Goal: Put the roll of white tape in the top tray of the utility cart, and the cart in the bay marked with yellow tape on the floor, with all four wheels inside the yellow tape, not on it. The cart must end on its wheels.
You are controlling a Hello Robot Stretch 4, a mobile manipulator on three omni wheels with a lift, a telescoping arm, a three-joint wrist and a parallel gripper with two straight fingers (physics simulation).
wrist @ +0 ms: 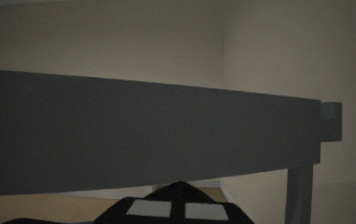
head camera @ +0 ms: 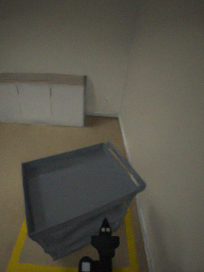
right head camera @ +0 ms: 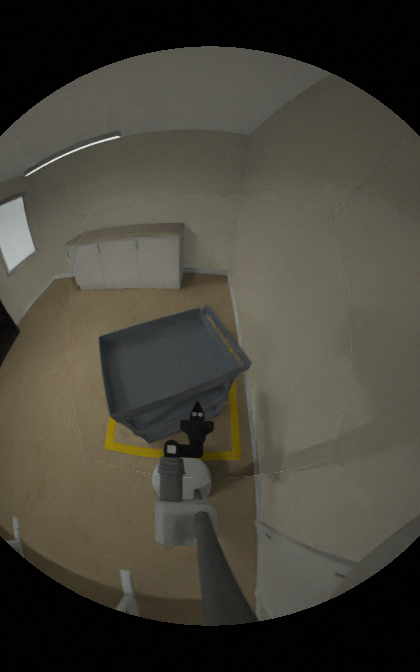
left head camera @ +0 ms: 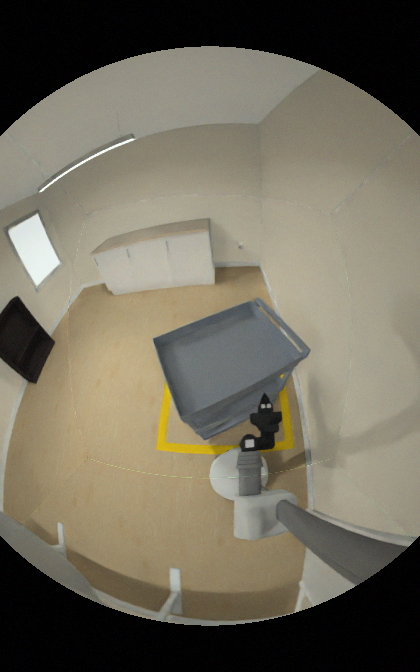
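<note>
The grey utility cart (head camera: pixel 75 190) (left head camera: pixel 230 360) (right head camera: pixel 165 360) (wrist: pixel 150 130) stands upright, turned at an angle over the bay of yellow tape (head camera: pixel 131 240) (left head camera: pixel 200 448) (right head camera: pixel 235 425). Its handle is at the right, close to the wall. Its top tray shows no tape roll in the head views. Its wheels are hidden, so their place relative to the tape cannot be told. My gripper (head camera: pixel 105 223) (left head camera: pixel 265 398) (right head camera: pixel 197 405) (wrist: pixel 180 197) is shut and empty, at the cart's near long side towards the handle end. Whether it touches the cart is unclear. The roll of white tape does not show.
A white cabinet (head camera: pixel 42 102) (left head camera: pixel 160 265) (right head camera: pixel 132 265) stands at the back wall. A dark shelf unit (left head camera: pixel 42 362) is at the left. The right wall (head camera: pixel 170 150) (left head camera: pixel 350 425) runs close beside the bay. White legs (left head camera: pixel 175 582) (right head camera: pixel 126 582) show at the lower left.
</note>
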